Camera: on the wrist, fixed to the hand. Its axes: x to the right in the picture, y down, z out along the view.
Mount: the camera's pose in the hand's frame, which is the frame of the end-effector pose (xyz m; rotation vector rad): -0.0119 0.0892 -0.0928 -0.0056 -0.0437 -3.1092
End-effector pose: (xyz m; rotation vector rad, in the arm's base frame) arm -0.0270 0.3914 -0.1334 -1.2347 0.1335 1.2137
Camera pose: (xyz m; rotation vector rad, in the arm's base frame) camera -0.0525 0.2990 -0.2201 -0.1449 -1.3093 -1.4947
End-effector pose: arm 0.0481 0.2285 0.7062 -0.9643 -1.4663 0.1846
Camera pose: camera 0.1673 0.2370 0.6569 1.8972 -1.3189 -1.8805
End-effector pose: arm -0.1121 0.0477 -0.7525 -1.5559 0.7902 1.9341
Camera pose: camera -0.1115 -0.0814 -0.7461 -0.6449 -1.2719 -0.5408
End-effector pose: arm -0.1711 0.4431 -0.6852 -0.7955 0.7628 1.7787
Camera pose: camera -0.2364 0.3364 -0.7179 -0.6809 -0.7268 -1.0581
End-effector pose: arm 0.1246 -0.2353 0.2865 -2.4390 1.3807 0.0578
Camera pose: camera 0.0315 -0.2962 0.3523 -1.5405 -2.6296 -0.4785
